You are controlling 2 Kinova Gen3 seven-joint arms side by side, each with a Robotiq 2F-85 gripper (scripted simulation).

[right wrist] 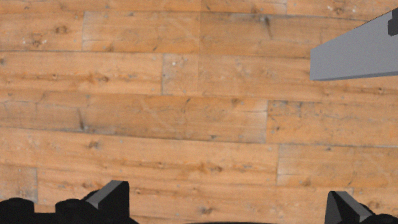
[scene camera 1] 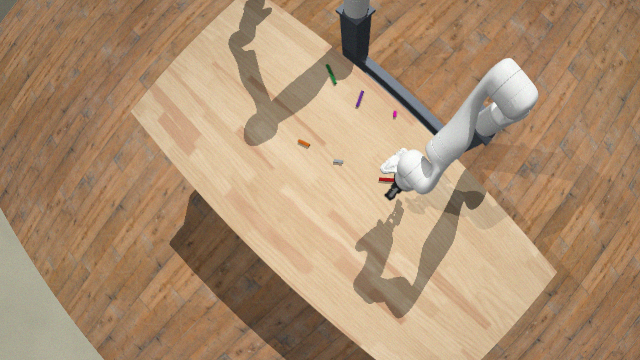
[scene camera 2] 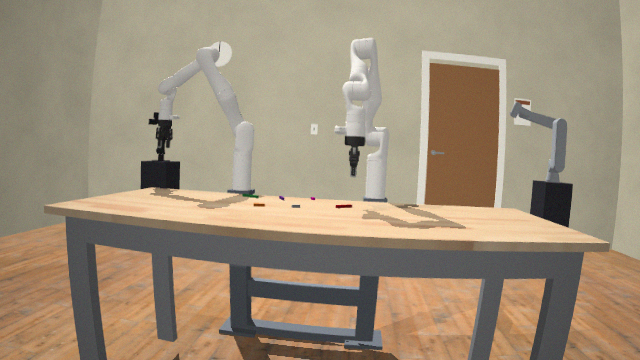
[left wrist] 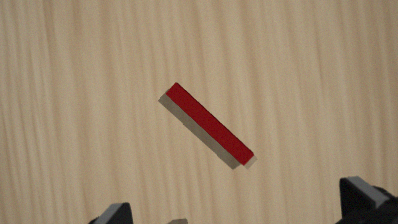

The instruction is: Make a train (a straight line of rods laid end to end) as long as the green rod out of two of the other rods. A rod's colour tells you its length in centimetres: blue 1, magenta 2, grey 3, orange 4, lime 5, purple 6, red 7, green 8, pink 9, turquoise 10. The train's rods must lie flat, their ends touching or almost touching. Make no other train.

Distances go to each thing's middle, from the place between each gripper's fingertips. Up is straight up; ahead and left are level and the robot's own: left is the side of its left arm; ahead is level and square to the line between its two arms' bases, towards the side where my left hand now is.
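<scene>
Measured from my left hand, the red rod (left wrist: pixel 177 93) is 110 mm below, 30 mm to the right and 10 mm ahead.
My right hand, for its part, is 19 cm above the red rod, while it is also 40 cm short of the rod and 97 cm to the right of it.
</scene>
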